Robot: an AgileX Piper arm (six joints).
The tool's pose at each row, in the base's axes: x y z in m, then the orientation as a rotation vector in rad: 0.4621 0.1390 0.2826 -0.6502 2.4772 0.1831; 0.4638 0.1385 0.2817 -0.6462 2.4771 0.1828; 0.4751 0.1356 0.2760 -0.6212 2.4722 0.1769; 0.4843 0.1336 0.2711 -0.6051 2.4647 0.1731; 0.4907 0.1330 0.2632 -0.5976 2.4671 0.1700; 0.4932 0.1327 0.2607 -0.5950 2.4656 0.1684; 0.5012 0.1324 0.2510 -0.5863 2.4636 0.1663
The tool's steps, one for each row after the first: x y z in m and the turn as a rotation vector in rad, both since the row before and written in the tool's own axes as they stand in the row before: -0.0005 -0.0013 0.0014 0.0013 -0.0010 0.0026; -0.0038 -0.0080 0.0095 0.0114 -0.0099 0.0146; -0.0031 -0.0060 0.0082 0.0079 -0.0104 0.0085; 0.0001 -0.0034 0.0096 0.0039 0.0010 0.0050; -0.0003 -0.0014 0.0033 0.0020 -0.0018 0.0011; -0.0001 -0.0037 0.0120 0.0040 -0.0036 0.0051
